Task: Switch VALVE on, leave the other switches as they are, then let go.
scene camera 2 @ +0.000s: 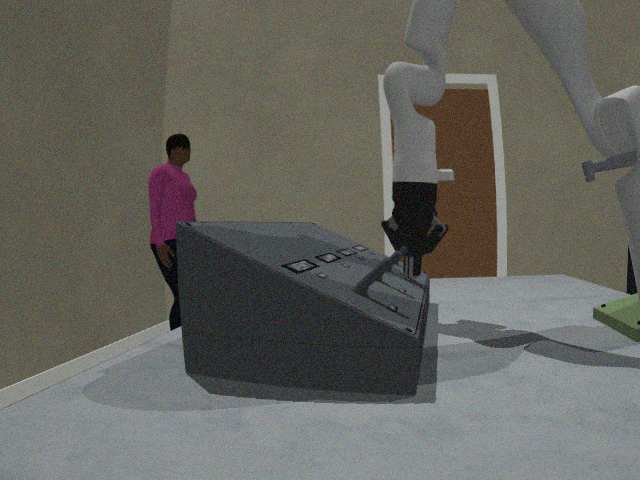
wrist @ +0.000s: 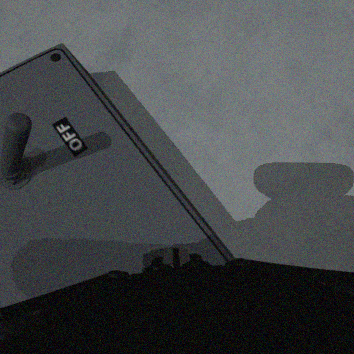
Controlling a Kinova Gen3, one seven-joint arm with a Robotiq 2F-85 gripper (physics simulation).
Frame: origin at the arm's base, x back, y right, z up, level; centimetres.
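Seen in the pictures: gripper, fingertip midpoint: (scene camera 2: 411, 278) (wrist: 176, 263).
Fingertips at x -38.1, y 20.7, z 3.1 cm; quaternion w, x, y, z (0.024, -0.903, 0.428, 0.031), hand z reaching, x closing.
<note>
Offsets run from my fingertips to a thing's top centre. "spot": to the spot under its first point.
The grey sloped console (scene camera 2: 299, 320) (wrist: 120, 200) stands on the floor. In the scene view a lever {dz +5.5, dx -10.1, dy -23.8 cm} (scene camera 2: 379, 271) rises from its sloped face, its upper end in front of or near the fingers. In the wrist view a lever {spot: dz +4.8, dx +1.4, dy +9.7 cm} (wrist: 16, 142) stands at the left edge, beside an "OFF" label {spot: dz +0.1, dx +2.6, dy +9.7 cm} (wrist: 70, 137). The name VALVE is not readable in either view, so I cannot tell which switch it is. My gripper (scene camera 2: 413, 269) (wrist: 176, 263) is shut and empty, pointing down over the low front part of the console. Whether it touches a lever is not clear.
Several framed gauges {spot: dz +4.6, dx -18.0, dy -21.7 cm} (scene camera 2: 301, 266) lie on the sloped face. A person in a pink top (scene camera 2: 172, 204) stands behind the console at the left. A brown door (scene camera 2: 467, 206) is in the back wall. A green base plate (scene camera 2: 620, 316) is at the right.
</note>
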